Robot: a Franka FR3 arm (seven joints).
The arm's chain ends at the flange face. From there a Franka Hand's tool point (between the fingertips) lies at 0.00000 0.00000 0.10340 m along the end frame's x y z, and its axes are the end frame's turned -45 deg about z.
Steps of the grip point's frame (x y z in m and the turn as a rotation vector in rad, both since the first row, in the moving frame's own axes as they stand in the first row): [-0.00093, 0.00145, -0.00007, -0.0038, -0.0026, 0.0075]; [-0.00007, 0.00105, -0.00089, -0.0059, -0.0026, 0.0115]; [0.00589, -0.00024, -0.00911, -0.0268, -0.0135, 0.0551]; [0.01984, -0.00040, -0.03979, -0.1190, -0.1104, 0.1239]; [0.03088, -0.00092, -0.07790, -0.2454, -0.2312, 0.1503]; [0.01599, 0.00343, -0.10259, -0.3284, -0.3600, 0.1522]
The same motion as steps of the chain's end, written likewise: [0.00028, 0.00121, -0.00007, -0.0045, 0.0008, 0.0075]; [0.00046, 0.00017, -0.00089, -0.0060, 0.0023, 0.0115]; [0.00310, -0.00731, -0.00906, -0.0285, 0.0094, 0.0551]; [0.01416, -0.03101, -0.03843, -0.1622, 0.0061, 0.1239]; [0.02276, -0.05662, -0.07209, -0.3370, 0.0100, 0.1503]; [0.01969, -0.05688, -0.09058, -0.4868, -0.0223, 0.1522]
